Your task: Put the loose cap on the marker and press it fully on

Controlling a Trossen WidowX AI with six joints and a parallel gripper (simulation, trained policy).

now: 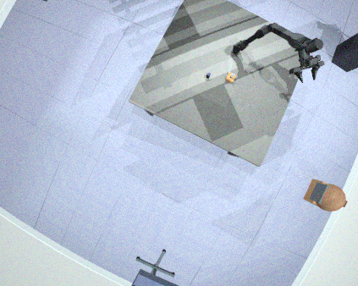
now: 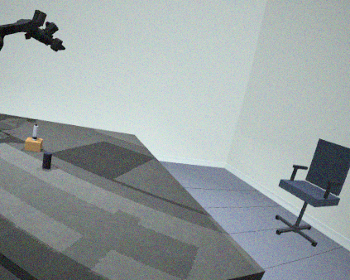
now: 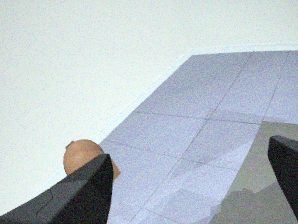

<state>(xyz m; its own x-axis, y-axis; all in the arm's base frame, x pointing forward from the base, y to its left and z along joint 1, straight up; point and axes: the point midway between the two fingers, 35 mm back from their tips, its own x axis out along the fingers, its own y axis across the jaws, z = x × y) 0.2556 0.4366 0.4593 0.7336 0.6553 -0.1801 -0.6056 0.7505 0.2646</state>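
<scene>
Right now my gripper tip is 580 mm to the left of the dark cap, 430 mm above it and 70 mm short of it. The rest, counted from my gripper tip: orange holder block (430 mm below, 400 mm to the right, 10 mm behind).
</scene>
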